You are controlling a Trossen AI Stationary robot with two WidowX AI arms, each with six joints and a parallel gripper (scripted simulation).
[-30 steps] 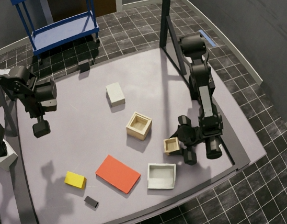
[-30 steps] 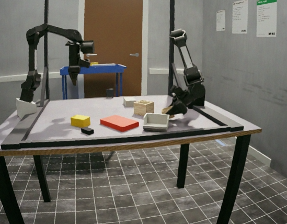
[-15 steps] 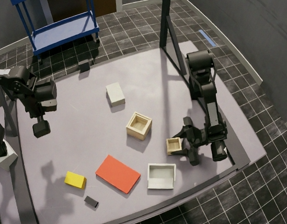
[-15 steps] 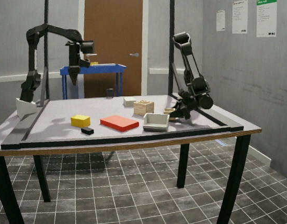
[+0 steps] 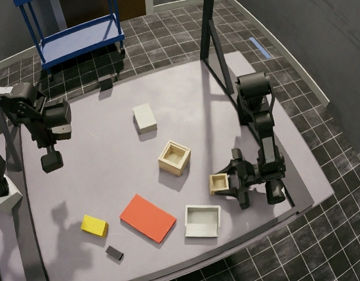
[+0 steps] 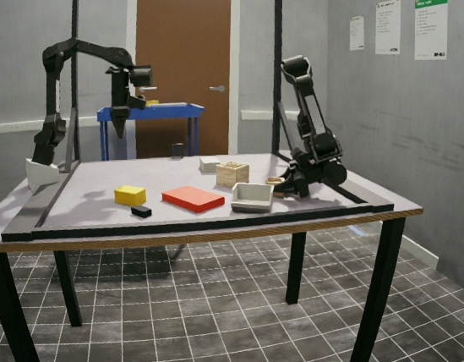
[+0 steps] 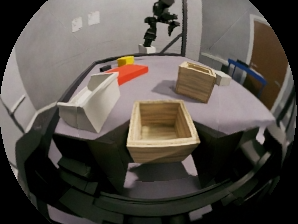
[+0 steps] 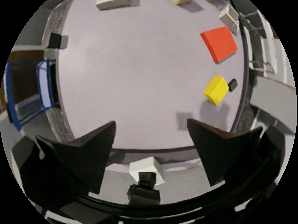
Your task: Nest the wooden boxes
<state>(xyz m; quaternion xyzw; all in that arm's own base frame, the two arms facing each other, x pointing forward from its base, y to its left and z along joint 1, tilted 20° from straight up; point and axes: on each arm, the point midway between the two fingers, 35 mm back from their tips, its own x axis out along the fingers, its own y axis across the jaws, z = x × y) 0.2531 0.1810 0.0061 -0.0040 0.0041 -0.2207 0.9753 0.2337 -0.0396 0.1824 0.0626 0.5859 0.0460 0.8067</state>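
The small wooden box is 2 cm to the right of my left hand, 2 cm below it and 1 cm behind it. Round my left hand: pale grey tray (11 cm to the right, 9 cm ahead, 1 cm below); then white block (32 cm behind, 15 cm to the right, 2 cm below); then flat red block (26 cm to the right, 2 cm below, 1 cm ahead).
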